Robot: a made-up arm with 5 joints. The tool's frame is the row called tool. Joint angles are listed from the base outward. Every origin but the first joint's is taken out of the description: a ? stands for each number. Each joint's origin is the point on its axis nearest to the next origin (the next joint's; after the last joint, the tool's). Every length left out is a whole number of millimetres.
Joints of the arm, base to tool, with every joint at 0 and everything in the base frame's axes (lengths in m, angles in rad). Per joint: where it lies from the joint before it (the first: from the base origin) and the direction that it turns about. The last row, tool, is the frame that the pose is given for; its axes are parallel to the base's.
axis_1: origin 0.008 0.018 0.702 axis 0 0 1
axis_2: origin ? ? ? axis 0 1 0
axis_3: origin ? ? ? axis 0 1 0
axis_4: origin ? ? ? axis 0 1 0
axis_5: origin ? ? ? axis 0 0 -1
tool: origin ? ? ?
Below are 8 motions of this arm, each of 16 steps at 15 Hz.
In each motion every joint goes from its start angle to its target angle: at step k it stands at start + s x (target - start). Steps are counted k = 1, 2, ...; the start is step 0. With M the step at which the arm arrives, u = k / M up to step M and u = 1 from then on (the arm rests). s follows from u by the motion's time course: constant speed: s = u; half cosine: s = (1 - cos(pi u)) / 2; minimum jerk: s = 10 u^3 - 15 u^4 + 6 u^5.
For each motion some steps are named. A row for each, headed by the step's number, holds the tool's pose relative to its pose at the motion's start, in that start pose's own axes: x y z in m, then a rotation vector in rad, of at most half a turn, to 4 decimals.
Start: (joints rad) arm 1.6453 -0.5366 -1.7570 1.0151 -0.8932
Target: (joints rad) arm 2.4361 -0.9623 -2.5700 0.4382 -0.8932
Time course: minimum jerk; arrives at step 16
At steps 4, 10, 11, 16:
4: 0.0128 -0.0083 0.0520 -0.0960 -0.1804 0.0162
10: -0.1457 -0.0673 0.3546 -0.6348 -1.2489 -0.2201
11: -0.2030 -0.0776 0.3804 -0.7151 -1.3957 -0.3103
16: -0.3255 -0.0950 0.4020 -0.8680 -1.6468 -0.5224

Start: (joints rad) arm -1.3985 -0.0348 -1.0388 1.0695 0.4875
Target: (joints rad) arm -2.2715 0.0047 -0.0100 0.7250 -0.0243
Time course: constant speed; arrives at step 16
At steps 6, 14, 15, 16:
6: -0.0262 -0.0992 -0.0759 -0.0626 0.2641 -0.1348
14: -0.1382 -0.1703 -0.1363 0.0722 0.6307 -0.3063
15: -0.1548 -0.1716 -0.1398 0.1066 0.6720 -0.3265
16: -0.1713 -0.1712 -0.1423 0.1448 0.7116 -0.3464

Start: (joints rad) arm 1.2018 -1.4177 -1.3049 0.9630 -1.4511
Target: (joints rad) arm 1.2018 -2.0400 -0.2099 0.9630 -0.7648
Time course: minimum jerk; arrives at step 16
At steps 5, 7, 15, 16:
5: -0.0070 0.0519 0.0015 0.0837 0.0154 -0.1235
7: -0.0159 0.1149 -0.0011 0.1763 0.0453 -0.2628
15: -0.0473 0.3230 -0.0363 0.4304 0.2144 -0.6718
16: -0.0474 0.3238 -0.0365 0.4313 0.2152 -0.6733

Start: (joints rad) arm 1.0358 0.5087 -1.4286 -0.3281 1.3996
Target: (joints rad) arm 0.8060 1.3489 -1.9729 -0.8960 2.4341
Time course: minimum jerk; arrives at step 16
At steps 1, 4, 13, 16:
1: 0.0002 -0.0004 -0.0006 0.0005 -0.0006 -0.0025
4: 0.0102 -0.0197 -0.0285 0.0253 -0.0258 -0.1143
13: 0.0862 -0.2699 -0.1800 0.3264 -0.1284 -1.0166
16: 0.0891 -0.2874 -0.1832 0.3480 -0.1272 -1.0661

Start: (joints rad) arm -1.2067 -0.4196 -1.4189 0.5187 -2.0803
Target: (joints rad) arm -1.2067 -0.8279 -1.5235 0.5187 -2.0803
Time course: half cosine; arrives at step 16
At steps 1, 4, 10, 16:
1: -0.0002 -0.0004 0.0021 -0.0043 0.0024 0.0000
4: -0.0027 -0.0048 0.0329 -0.0656 0.0366 0.0000
10: -0.0031 -0.0055 0.1585 -0.3096 0.1729 0.0000
16: 0.0035 0.0063 0.2299 -0.4478 0.2502 0.0000

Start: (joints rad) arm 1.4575 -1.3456 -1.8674 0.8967 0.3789
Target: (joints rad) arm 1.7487 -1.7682 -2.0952 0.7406 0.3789
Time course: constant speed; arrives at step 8
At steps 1, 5, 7, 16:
1: 0.0121 -0.0108 0.0392 0.0610 -0.0842 -0.0260
5: 0.0361 -0.0870 0.1981 0.2786 -0.4301 -0.1545
7: 0.0303 -0.1422 0.2744 0.3696 -0.6082 -0.2316
16: 0.0224 -0.1731 0.3107 0.4100 -0.6985 -0.2729

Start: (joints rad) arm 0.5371 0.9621 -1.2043 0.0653 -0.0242
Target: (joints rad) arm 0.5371 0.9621 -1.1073 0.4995 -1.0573
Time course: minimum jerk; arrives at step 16
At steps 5, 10, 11, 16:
5: -0.0143 0.0048 -0.0083 0.0112 0.0951 0.1858
10: -0.0658 0.0183 -0.0238 0.1529 0.3632 0.7393
11: -0.0756 0.0203 -0.0247 0.1943 0.4045 0.8334
16: -0.0946 0.0236 -0.0249 0.2857 0.4759 1.0078

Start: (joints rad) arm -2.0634 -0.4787 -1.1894 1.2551 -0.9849
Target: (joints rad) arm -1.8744 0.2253 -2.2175 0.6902 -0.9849
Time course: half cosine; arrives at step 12
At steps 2, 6, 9, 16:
2: 0.0158 -0.0196 0.0059 -0.0466 -0.0374 0.0114
6: 0.1192 -0.1267 0.0332 -0.3388 -0.2927 0.0767
9: 0.1979 -0.1833 0.0404 -0.5658 -0.5167 0.1160
16: 0.2268 -0.1977 0.0392 -0.6568 -0.6132 0.1278

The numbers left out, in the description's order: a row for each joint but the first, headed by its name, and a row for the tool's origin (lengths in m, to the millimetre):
axis_2: 0.013 0.008 0
axis_3: 0.067 0 0.386
axis_4: 0.036 0 -0.158
axis_5: 0.06 0 -0.117
tool: 0.024 -0.002 0

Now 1 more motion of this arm.
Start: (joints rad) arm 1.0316 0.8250 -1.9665 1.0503 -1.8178
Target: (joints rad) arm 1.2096 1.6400 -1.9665 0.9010 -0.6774
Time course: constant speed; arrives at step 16
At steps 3, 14, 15, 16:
3: 0.0182 -0.0080 -0.0846 0.1236 -0.0184 -0.1802
14: 0.0939 0.0791 -0.3838 0.5707 0.1802 -0.8142
15: 0.1000 0.0960 -0.4078 0.6054 0.2191 -0.8680
16: 0.1058 0.1142 -0.4309 0.6383 0.2612 -0.9210

